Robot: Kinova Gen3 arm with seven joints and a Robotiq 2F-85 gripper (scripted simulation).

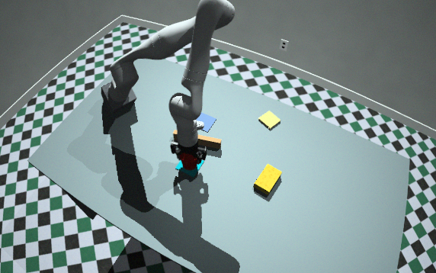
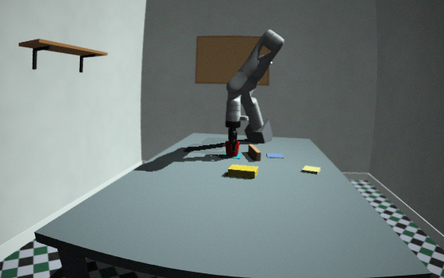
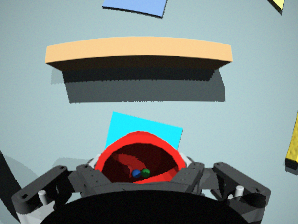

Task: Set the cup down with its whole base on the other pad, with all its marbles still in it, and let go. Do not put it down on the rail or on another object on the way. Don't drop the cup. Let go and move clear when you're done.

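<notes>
The red cup lies 2 cm below my hand. Also, from my hand: wooden rail (12 cm to the left, 3 cm below); then cyan pad (5 cm below); then blue marble (2 cm to the right, 3 cm below).
</notes>
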